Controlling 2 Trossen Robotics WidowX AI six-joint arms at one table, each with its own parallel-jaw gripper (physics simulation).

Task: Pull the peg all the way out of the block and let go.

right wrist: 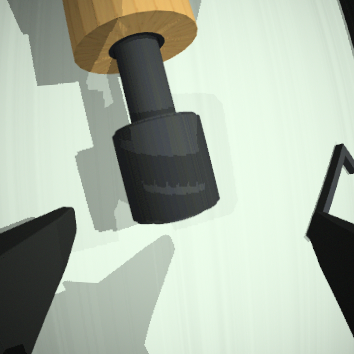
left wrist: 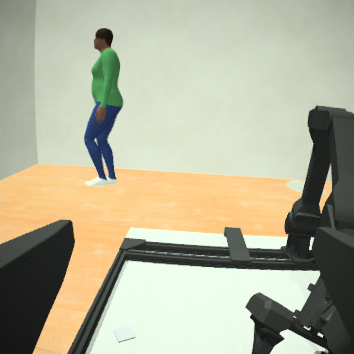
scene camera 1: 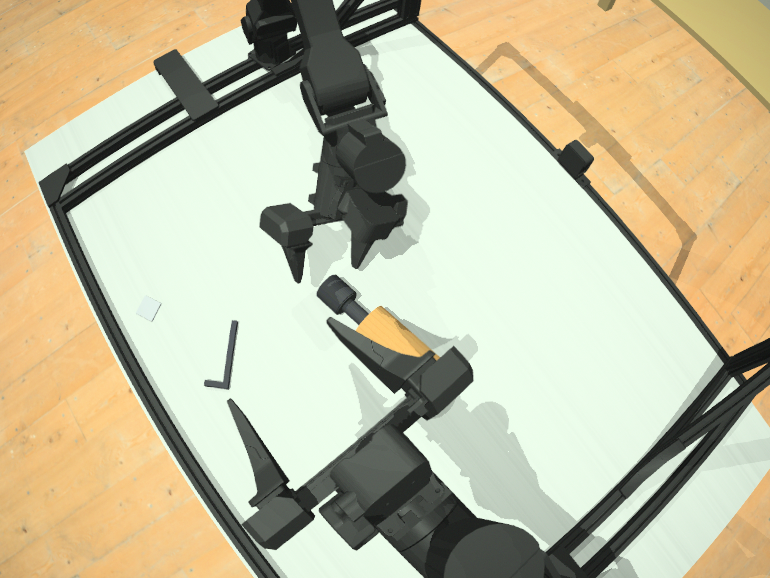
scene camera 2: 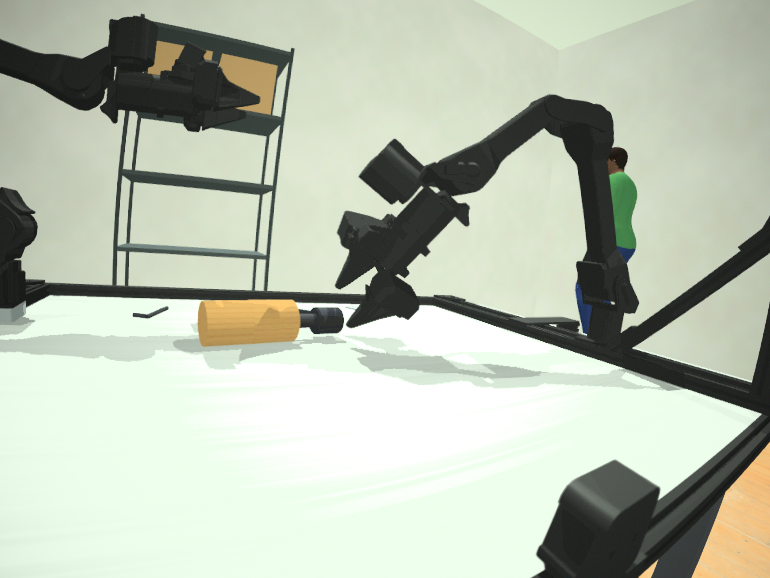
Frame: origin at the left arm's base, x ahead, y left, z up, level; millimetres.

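Where they show: left gripper, fingertip midpoint: (left wrist: 197, 237) (scene camera 1: 278, 359) (scene camera 2: 252, 108); right gripper, fingertip midpoint: (right wrist: 196, 222) (scene camera 1: 326, 274) (scene camera 2: 342, 306); right arm's base, link origin: (left wrist: 295, 252) (scene camera 1: 271, 54) (scene camera 2: 602, 342).
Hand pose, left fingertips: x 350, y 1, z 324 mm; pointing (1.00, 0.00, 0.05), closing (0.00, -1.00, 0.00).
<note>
Each offset is from my left fingertips to the centre of the thing. "spot": to the spot under its first point.
The orange wooden block {dy -149, dx -10, dz -315 mm} (scene camera 1: 391, 332) (scene camera 2: 248, 322) (right wrist: 100, 12) lies on its side on the table. The dark peg {dy -141, dx +64, dz -316 mm} (scene camera 1: 336, 294) (scene camera 2: 327, 320) (right wrist: 167, 170) sticks out of its end face; the thick head and part of the thinner shaft show, and the rest is hidden inside the block. My right gripper (scene camera 1: 327, 274) (scene camera 2: 343, 306) (right wrist: 196, 222) is open and empty, tilted down close to the peg's head. In the right wrist view the head shows between and beyond the fingertips. My left gripper (scene camera 1: 279, 360) (scene camera 2: 251, 106) (left wrist: 197, 237) is open, high above the table; one finger covers part of the block in scene camera 1.
A dark L-shaped bar {dy +31, dx +149, dz -339 mm} (scene camera 1: 229, 354) (scene camera 2: 151, 312) (right wrist: 326, 187) lies on the table. A small pale square {spot: dy +78, dx +273, dz -340 mm} (scene camera 1: 148, 308) (left wrist: 124, 334) lies near the table's side. A dark frame (scene camera 1: 143, 391) edges the table. A person in green (scene camera 2: 623, 208) (left wrist: 106, 77) stands beyond it.
</note>
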